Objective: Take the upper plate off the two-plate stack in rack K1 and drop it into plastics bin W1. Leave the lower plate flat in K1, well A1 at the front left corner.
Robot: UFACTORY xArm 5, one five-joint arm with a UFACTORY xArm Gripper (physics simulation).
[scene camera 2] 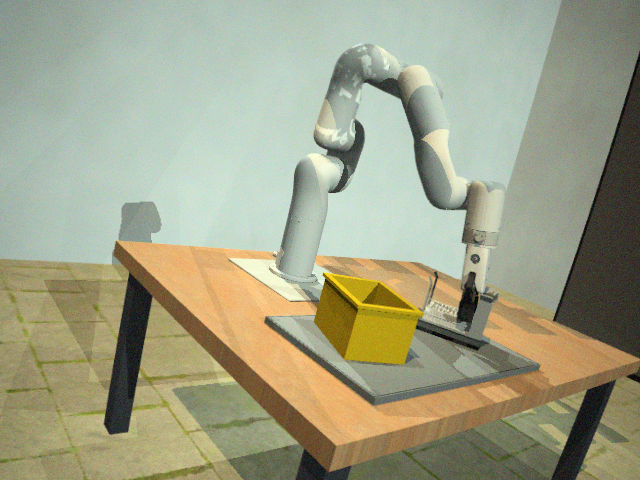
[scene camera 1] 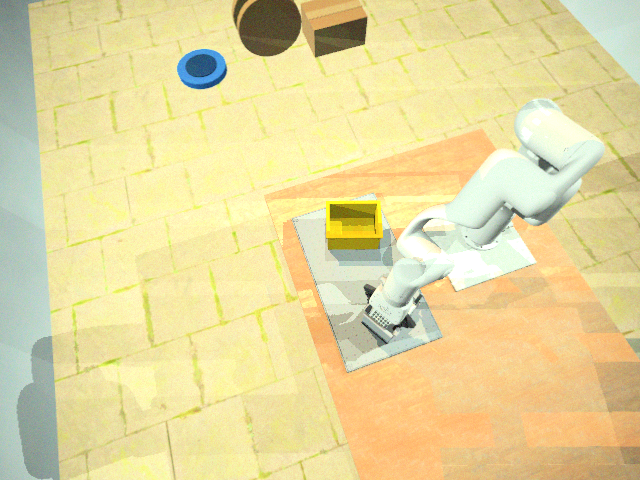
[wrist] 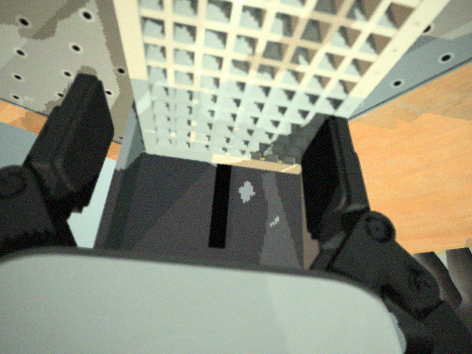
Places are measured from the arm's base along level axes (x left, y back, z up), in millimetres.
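Where they show: gripper, fingertip midpoint: (scene camera 2: 466, 316) (scene camera 1: 383, 315) (wrist: 215, 121); arm's base, link origin: (scene camera 2: 292, 273) (scene camera 1: 480, 233).
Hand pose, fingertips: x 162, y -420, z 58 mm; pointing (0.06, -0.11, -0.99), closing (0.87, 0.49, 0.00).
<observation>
Things, the pixels of their centre, and the offset from my fingertips.
- upper plate, body centre: (wrist: 251, 66) (scene camera 2: 455, 315) (scene camera 1: 390, 312) dx -4, dy +26, dz -8 mm
- rack K1, body centre: (wrist: 250, 84) (scene camera 2: 454, 308) (scene camera 1: 392, 309) dx -8, dy +31, dz +7 mm
- Plastics bin W1, body centre: (scene camera 2: 363, 317) (scene camera 1: 352, 226) dx -299, dy +21, dz -3 mm
- grey perforated board, body centre: (scene camera 2: 412, 345) (scene camera 1: 361, 273) dx -157, dy +0, dz -59 mm
The upper plate (scene camera 1: 381, 316) (scene camera 2: 445, 308) (wrist: 245, 75), pale with a grid of square wells, lies flat in rack K1 (scene camera 1: 377, 329) (scene camera 2: 483, 317) (wrist: 165, 200), a grey holder with raised walls. The lower plate cannot be told apart from it, and well A1 cannot be made out. My gripper (scene camera 1: 387, 308) (scene camera 2: 468, 304) (wrist: 215, 121) is open and empty, pointing down low over the rack. In the wrist view its black fingers stand on either side of the rack and the plate's near end. Plastics bin W1 (scene camera 1: 353, 242) (scene camera 2: 385, 335), a yellow open box, stands upright apart from the rack.
The rack and bin stand on a grey perforated board (scene camera 1: 330, 294) (scene camera 2: 382, 384) on the wooden table (scene camera 1: 491, 382) (scene camera 2: 248, 372). The arm's base stands on a pale plate (scene camera 1: 467, 276) (scene camera 2: 253, 271). A blue disc (scene camera 1: 202, 85), a barrel (scene camera 1: 269, 28) and a carton (scene camera 1: 336, 18) are on the floor.
</observation>
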